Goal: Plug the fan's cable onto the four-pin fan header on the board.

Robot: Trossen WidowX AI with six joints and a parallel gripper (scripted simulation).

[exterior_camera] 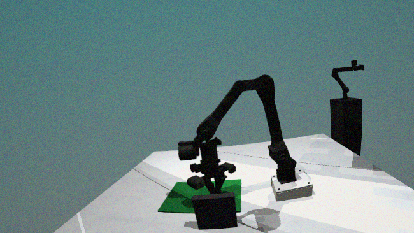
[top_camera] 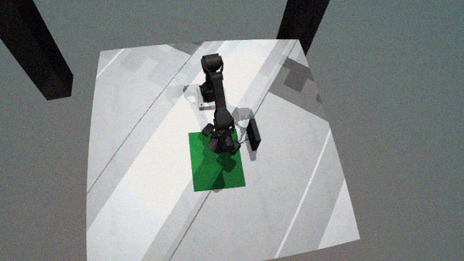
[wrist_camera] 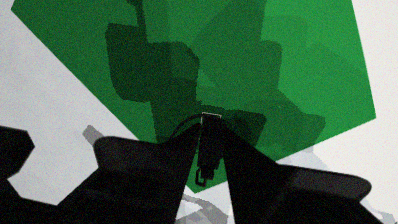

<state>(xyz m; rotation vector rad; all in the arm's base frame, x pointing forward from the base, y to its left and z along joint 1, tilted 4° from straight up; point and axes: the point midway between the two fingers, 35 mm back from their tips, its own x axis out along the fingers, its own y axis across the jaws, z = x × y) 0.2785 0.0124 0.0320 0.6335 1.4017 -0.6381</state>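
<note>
Right now my gripper tip is 1 cm to the right of the black plug, 1 cm below it and 1 cm past it. Round my gripper tip: whitish fan header (2 cm below, 1 cm to the left, 1 cm behind); green board (5 cm ahead, 4 cm below, 3 cm to the right); black fan (16 cm to the left, 4 cm above, 2 cm behind).
</note>
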